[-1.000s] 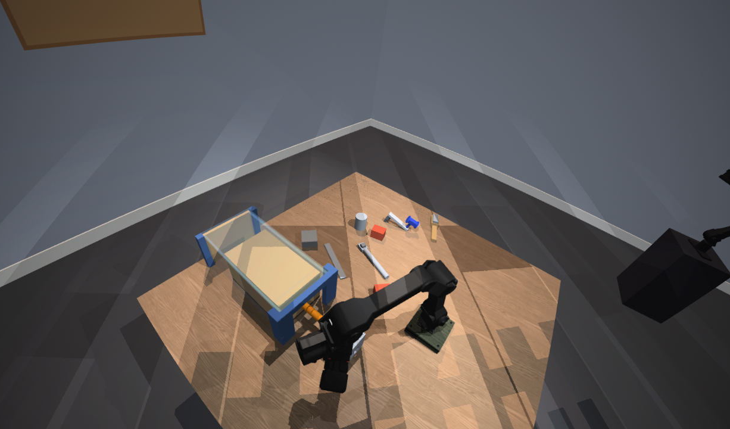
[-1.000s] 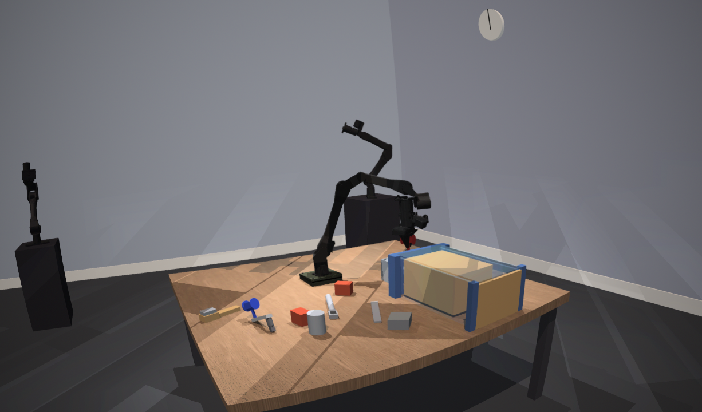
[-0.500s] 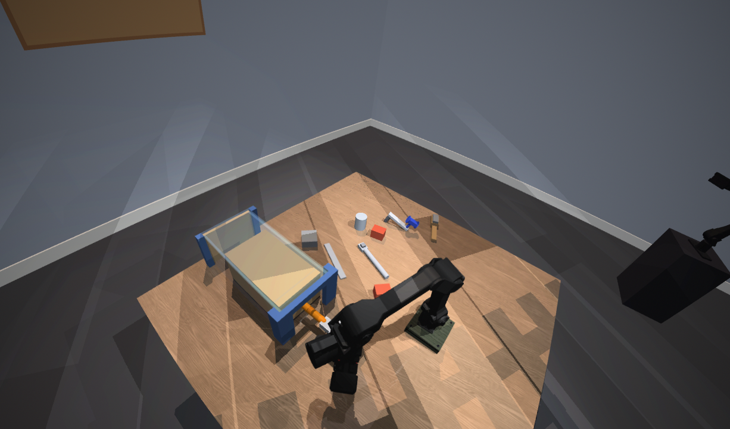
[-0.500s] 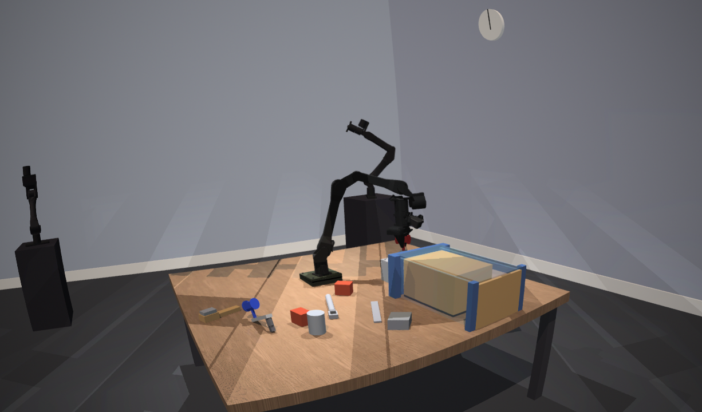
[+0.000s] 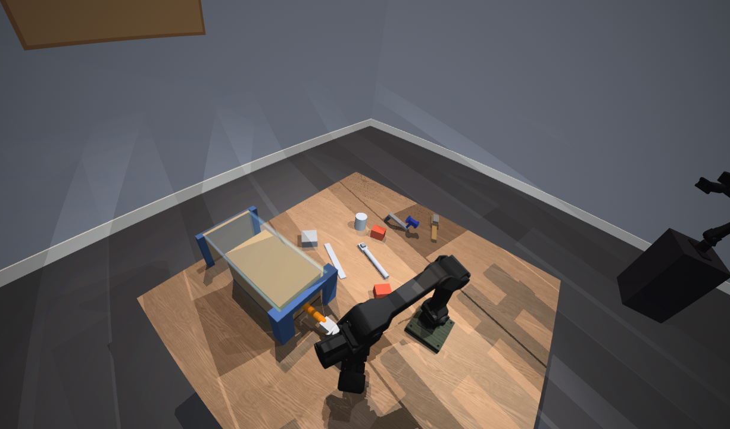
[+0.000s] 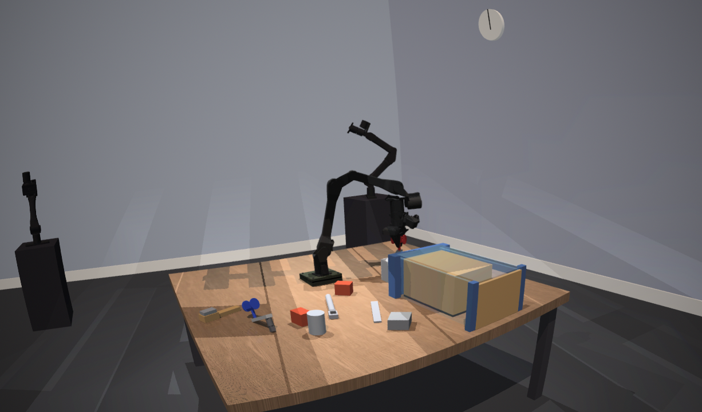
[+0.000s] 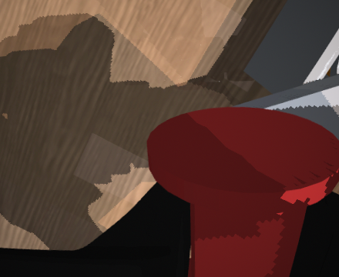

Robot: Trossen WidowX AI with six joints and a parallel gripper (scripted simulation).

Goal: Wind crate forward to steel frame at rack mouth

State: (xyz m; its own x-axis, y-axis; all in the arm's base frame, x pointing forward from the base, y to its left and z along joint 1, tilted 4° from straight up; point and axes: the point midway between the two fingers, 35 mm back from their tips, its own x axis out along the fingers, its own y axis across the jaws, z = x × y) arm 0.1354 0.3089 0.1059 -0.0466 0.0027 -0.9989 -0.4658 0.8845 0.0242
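Now: gripper tip 30 mm to the left of the winch handle, 20 mm short of it and 10 mm above it. Round my gripper tip: red knob 20 mm above; grey winch 80 mm to the right, 80 mm below, 50 mm ahead; blue frame 230 mm ahead, 80 mm to the right, 10 mm below.
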